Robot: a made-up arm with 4 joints. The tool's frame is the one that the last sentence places.
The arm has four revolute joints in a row. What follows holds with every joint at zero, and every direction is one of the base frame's.
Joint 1 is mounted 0.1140 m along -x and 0.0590 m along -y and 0.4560 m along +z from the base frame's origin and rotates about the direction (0.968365, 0.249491, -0.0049), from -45.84 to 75.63 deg.
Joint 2 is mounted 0.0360 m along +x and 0.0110 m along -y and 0.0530 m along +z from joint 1 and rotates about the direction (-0.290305, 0.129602, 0.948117), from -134.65 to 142.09 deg.
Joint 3 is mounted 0.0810 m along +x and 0.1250 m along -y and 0.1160 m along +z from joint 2 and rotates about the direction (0.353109, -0.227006, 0.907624), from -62.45 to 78.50 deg.
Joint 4 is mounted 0.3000 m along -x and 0.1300 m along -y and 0.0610 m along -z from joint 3 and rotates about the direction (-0.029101, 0.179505, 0.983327), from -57.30 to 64.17 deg.
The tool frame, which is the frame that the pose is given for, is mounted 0.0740 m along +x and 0.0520 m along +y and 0.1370 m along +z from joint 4; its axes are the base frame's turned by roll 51.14, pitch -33.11 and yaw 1.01 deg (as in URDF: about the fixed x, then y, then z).
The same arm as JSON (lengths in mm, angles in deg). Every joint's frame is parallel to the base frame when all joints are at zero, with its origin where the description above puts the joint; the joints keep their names.
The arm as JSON. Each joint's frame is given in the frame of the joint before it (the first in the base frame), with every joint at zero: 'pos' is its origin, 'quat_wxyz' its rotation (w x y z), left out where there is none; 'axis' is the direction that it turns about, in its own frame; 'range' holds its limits. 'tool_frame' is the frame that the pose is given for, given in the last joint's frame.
{
  "length_unit": "mm",
  "angle_unit": "deg",
  "joints": [
    {
      "joint": "joint 1",
      "pos": [
        -114.0,
        -59.0,
        456.0
      ],
      "axis": [
        0.968365,
        0.249491,
        -0.0049
      ],
      "range": [
        -45.84,
        75.63
      ]
    },
    {
      "joint": "joint 2",
      "pos": [
        36.0,
        -11.0,
        53.0
      ],
      "axis": [
        -0.290305,
        0.129602,
        0.948117
      ],
      "range": [
        -134.65,
        142.09
      ]
    },
    {
      "joint": "joint 3",
      "pos": [
        81.0,
        -125.0,
        116.0
      ],
      "axis": [
        0.353109,
        -0.227006,
        0.907624
      ],
      "range": [
        -62.45,
        78.5
      ]
    },
    {
      "joint": "joint 4",
      "pos": [
        -300.0,
        -130.0,
        -61.0
      ],
      "axis": [
        -0.029101,
        0.179505,
        0.983327
      ],
      "range": [
        -57.3,
        64.17
      ]
    }
  ],
  "tool_frame": {
    "pos": [
      74.0,
      52.0,
      137.0
    ],
    "quat_wxyz": [
      0.863548,
      0.415971,
      -0.253372,
      0.130598
    ]
  }
}

